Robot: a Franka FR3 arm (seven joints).
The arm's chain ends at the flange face. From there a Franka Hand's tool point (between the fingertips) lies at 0.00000 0.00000 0.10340 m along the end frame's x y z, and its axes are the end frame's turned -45 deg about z.
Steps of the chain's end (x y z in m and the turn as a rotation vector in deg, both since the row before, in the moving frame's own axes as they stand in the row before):
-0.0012, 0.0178, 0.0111, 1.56, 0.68, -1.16
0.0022, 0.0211, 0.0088, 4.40, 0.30, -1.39
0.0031, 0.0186, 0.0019, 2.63, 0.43, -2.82
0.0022, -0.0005, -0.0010, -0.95, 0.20, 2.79
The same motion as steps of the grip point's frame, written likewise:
-0.0106, 0.0106, 0.0111, 0.62, 1.58, -1.16
-0.0074, 0.0112, 0.0085, 2.90, 3.32, -1.39
-0.0071, 0.0124, 0.0018, 1.56, 2.16, -2.82
0.0009, 0.0026, -0.0010, -0.81, -0.53, 2.79

